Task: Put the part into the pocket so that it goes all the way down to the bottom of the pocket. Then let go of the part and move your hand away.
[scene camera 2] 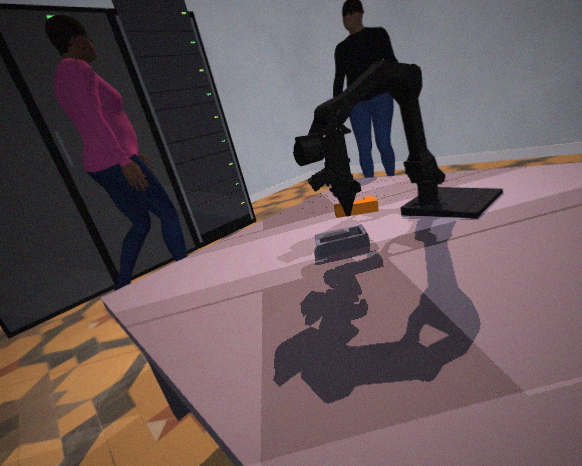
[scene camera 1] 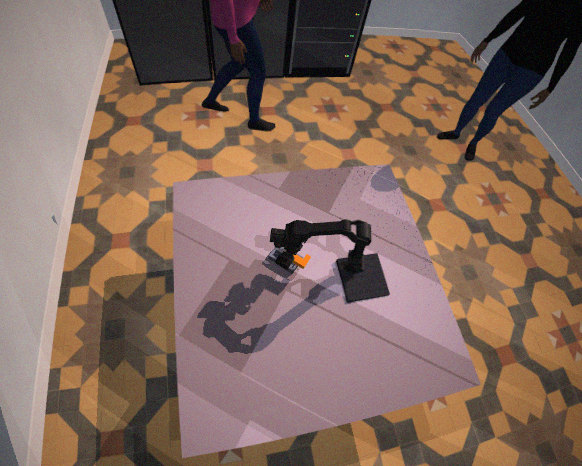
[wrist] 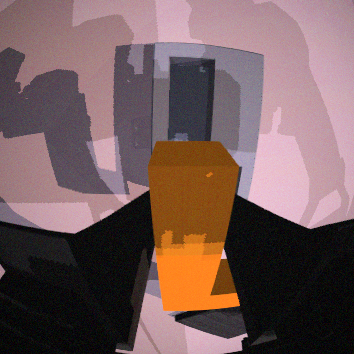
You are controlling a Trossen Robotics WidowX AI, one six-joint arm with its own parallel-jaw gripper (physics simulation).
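Places are measured from the arm's base along level axes (x right, y back, z down), in centimetres.
Where they show: gripper, fingertip midpoint: [scene camera 2: 347, 214] [scene camera 1: 290, 257] [wrist: 186, 195]; arm's base at its link origin: [scene camera 2: 428, 201] [scene camera 1: 353, 267].
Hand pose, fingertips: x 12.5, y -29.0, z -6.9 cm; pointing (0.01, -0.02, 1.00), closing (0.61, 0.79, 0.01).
Things, the pixels of their top centre, and the offset from my fingertips. "spot": a spot on its surface instead. Level surfaces: height alone.
- orange L-shaped part at its top centre: [wrist: 219, 274] [scene camera 2: 353, 199] [scene camera 1: 297, 254] dz -3.2, dx -1.2, dy +2.8 cm
- grey block at its top centre: [wrist: 207, 130] [scene camera 2: 339, 234] [scene camera 1: 286, 256] dz +5.7, dx +3.4, dy -0.2 cm
- block's dark pocket at a spot on its surface: [wrist: 189, 100] spot: dz +8.8, dx +4.5, dy -2.6 cm
- pink table at its surface level: dz +9.3 cm
The orange L-shaped part [scene camera 1: 303, 261] [scene camera 2: 368, 205] [wrist: 192, 210] is held between the fingers of my gripper [scene camera 2: 348, 212] [wrist: 186, 195], which is shut on its long arm. The part is in the air, above the grey block [scene camera 2: 342, 250] [wrist: 248, 100] on the table. The block's dark pocket [scene camera 2: 342, 234] [wrist: 189, 100] opens upward. In the wrist view the part's front end covers the near end of the block and hides the pocket's foot; the pocket's far, long stretch shows beyond it. In scene camera 1 my hand hides much of the block.
The black base plate [scene camera 1: 367, 282] [scene camera 2: 465, 202] of the arm stands on the pink table [scene camera 1: 320, 370] [scene camera 2: 200, 360]. Shadows of the arm fall across the table and block. Two people and dark server cabinets [scene camera 1: 170, 40] [scene camera 2: 185, 125] stand beyond the table.
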